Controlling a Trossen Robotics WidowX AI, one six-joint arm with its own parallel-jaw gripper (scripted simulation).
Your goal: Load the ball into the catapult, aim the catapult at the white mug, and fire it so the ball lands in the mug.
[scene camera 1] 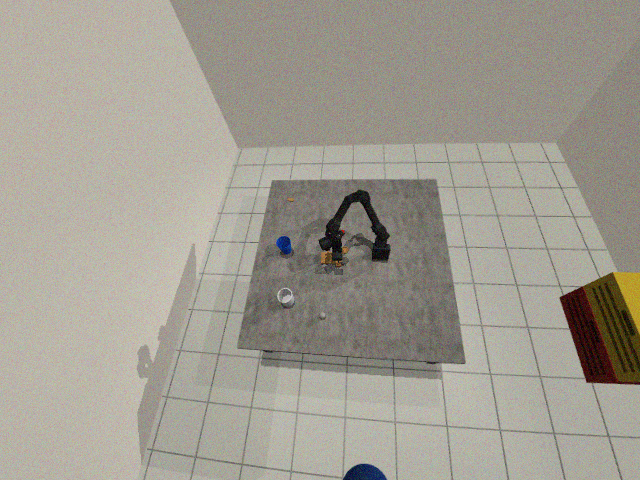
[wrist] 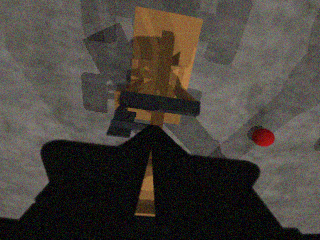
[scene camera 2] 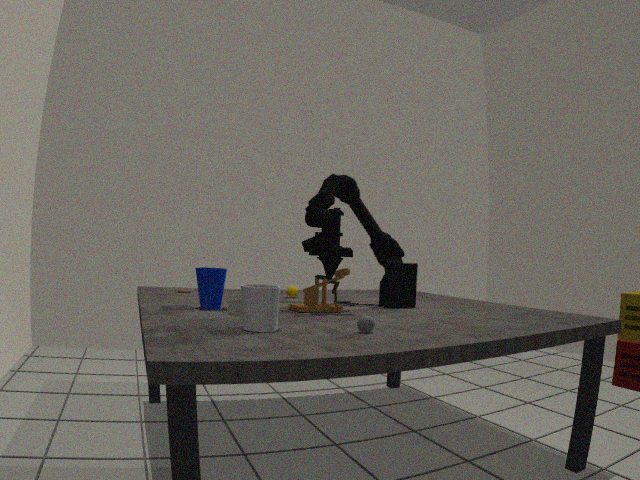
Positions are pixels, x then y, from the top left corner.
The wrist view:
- my gripper: 153, 129
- wooden catapult: 163, 52
